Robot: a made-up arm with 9 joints.
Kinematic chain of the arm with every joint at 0, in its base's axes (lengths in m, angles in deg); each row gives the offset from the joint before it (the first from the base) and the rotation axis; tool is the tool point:
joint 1: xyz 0 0 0.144 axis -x
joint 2: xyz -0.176 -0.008 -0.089 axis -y
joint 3: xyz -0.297 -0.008 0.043 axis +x
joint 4: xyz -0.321 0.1 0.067 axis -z
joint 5: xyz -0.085 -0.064 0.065 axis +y
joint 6: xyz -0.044 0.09 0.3 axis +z
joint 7: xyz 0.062 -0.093 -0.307 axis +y
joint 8: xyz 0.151 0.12 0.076 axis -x
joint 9: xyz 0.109 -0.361 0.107 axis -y
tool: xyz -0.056 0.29 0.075
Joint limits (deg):
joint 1: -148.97..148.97
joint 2: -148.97..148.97
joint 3: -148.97..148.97
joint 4: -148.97..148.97
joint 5: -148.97..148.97
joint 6: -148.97..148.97
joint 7: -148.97..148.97
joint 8: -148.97..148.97
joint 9: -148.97..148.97
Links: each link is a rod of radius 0.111 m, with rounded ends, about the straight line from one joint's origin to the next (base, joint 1, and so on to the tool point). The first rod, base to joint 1, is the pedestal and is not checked.
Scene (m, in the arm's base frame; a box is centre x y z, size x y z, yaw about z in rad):
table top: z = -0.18
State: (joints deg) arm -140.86 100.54 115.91 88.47 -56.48 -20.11 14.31 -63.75 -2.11
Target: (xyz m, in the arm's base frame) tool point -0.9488 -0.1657 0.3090
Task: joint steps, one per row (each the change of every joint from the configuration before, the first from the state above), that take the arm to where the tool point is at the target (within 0.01 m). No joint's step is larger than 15 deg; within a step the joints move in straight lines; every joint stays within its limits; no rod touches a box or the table.
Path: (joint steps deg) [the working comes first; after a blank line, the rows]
Joints at the target: -148.97 36.53 47.56 126.20 -80.39 -52.65 -24.74 -42.85 -9.09
Straight joint move there: clear.

1: -1.62 -12.80 -13.67 7.55 -4.78 -6.51 -7.81 4.18 -1.40
2: -1.62 -12.80 -13.67 7.54 -4.78 -6.51 -7.81 4.18 -1.39
3: -1.63 -12.81 -13.67 7.55 -4.78 -6.50 -7.81 4.18 -1.40
4: -1.62 -12.80 -13.67 7.54 -4.78 -6.51 -7.81 4.18 -1.39
5: -1.62 -12.80 -13.67 7.55 -4.79 -6.51 -7.81 4.18 -1.40

